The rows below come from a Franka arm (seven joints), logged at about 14 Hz.
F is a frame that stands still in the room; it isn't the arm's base.
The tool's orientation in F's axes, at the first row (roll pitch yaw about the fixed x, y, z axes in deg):
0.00 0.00 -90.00
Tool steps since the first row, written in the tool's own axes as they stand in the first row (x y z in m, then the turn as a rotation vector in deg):
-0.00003 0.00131 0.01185 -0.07 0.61 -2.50
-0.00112 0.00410 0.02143 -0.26 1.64 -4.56
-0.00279 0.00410 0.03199 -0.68 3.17 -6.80
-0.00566 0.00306 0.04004 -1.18 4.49 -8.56
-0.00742 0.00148 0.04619 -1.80 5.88 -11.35
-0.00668 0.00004 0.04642 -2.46 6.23 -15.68
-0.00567 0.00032 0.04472 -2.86 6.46 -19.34
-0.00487 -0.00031 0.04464 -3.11 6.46 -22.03
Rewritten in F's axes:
0.00131 0.00003 0.01185 0.61 0.07 -2.50
0.00410 0.00112 0.02143 1.64 0.26 -4.56
0.00410 0.00279 0.03199 3.17 0.68 -6.80
0.00306 0.00566 0.04004 4.49 1.18 -8.56
0.00148 0.00742 0.04619 5.88 1.80 -11.35
0.00004 0.00668 0.04642 6.23 2.46 -15.68
0.00032 0.00567 0.04472 6.46 2.86 -19.34
-0.00031 0.00487 0.04464 6.46 3.11 -22.03

